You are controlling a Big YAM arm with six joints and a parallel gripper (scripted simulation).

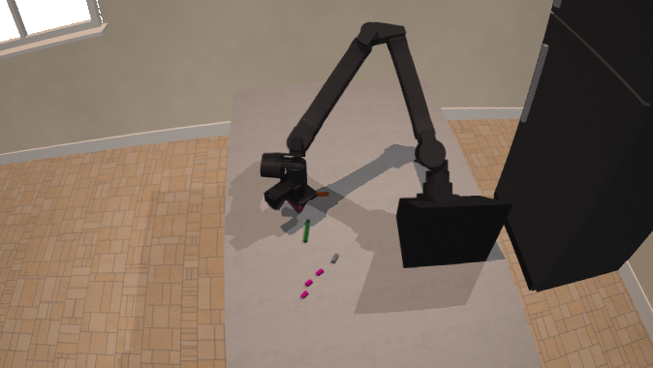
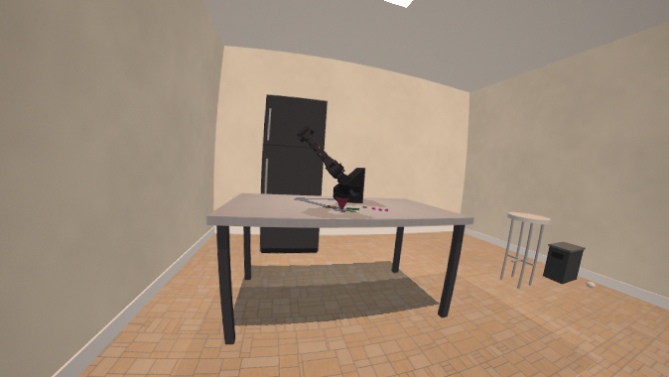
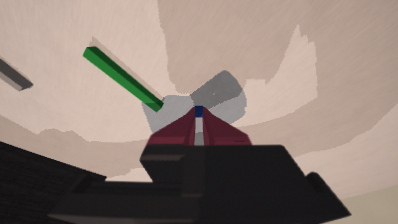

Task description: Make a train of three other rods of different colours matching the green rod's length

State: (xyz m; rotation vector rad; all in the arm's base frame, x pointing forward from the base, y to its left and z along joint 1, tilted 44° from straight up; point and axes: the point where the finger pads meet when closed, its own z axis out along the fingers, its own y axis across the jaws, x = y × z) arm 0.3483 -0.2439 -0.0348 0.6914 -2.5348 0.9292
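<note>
Now: hand 1 cm above the blue rod. Also, from my hand: green rod (1 cm behind, 8 cm to the left, 1 cm below); then orange rod (8 cm behind, 5 cm to the right, 1 cm below); then grey rod (7 cm behind, 19 cm to the left, 1 cm below).
</note>
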